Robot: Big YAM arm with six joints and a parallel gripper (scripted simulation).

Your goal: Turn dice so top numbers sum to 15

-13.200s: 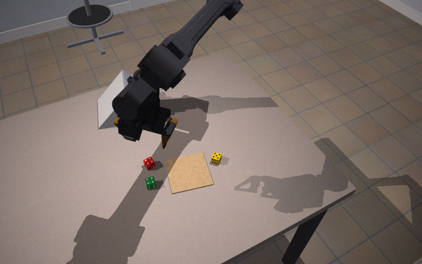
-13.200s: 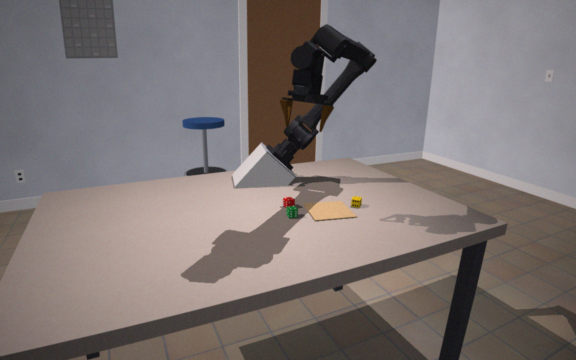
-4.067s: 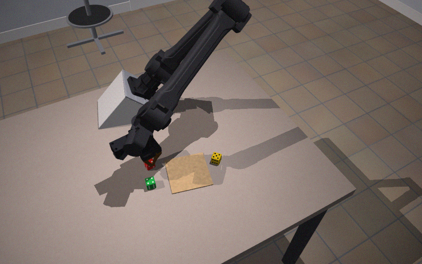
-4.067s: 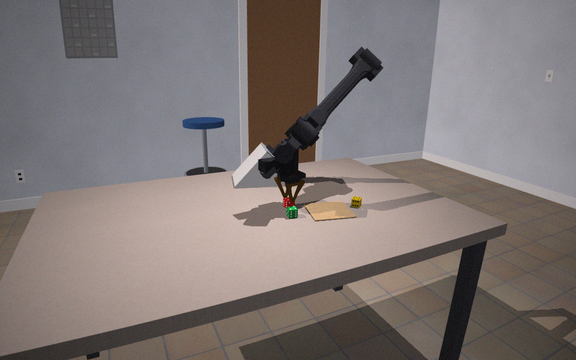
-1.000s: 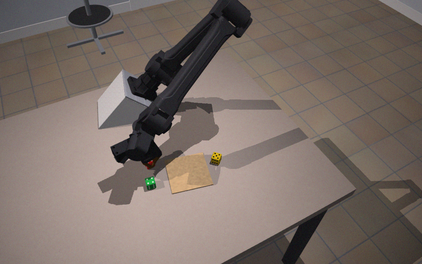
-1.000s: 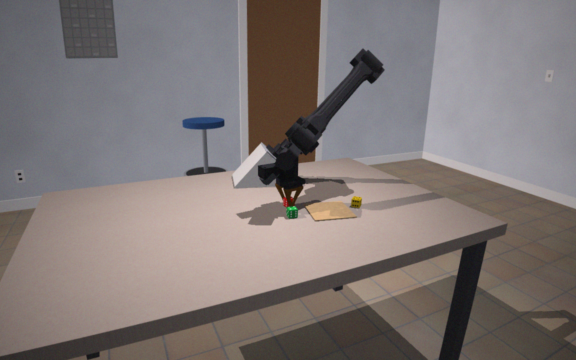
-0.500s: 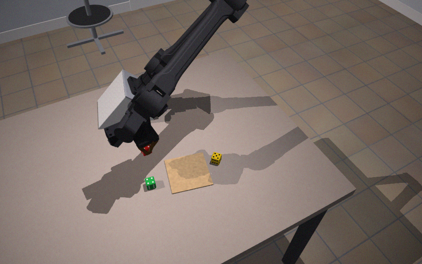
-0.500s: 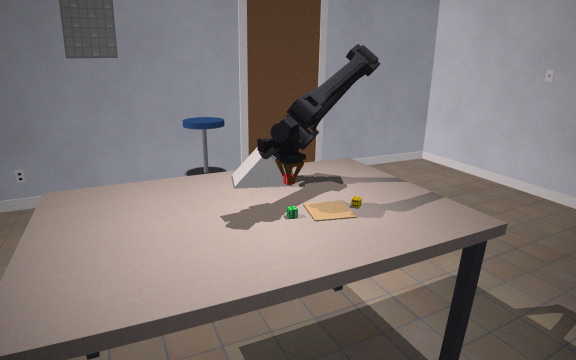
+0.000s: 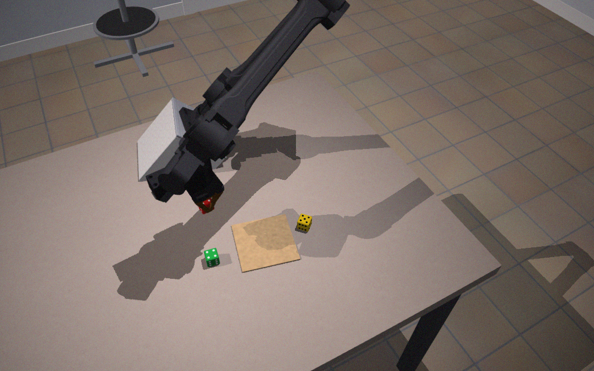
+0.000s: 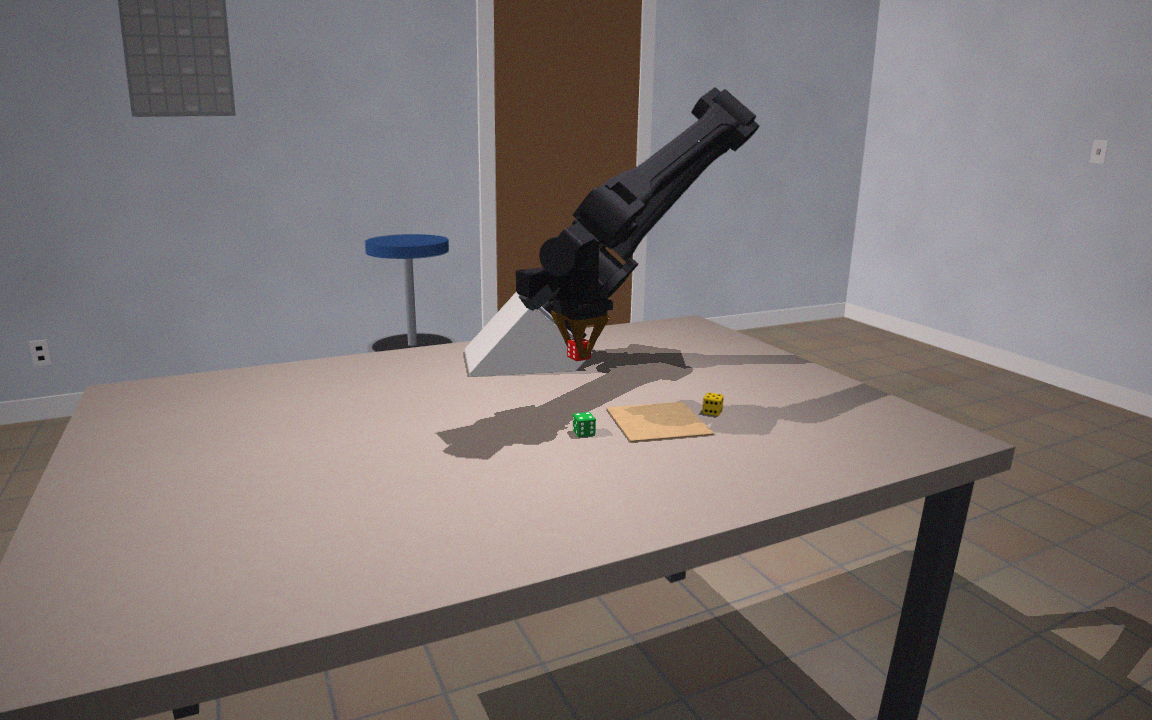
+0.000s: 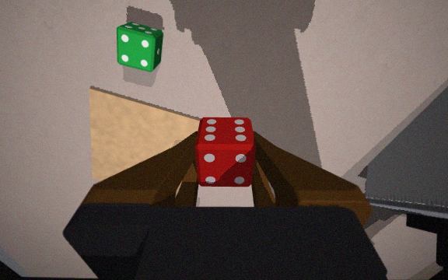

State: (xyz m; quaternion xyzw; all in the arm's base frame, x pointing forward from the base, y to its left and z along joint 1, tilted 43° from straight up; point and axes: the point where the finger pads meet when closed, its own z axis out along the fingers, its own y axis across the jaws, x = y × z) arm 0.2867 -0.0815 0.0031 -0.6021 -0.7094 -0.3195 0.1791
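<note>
Right now my hand is 110 mm to the right of the tan mat, 110 mm above it and 70 mm short of it. Round my hand: yellow die 220 mm to the left, 100 mm below, 60 mm ahead; green die 100 mm below, 80 mm ahead, 20 mm to the right; red die right at my hand.
</note>
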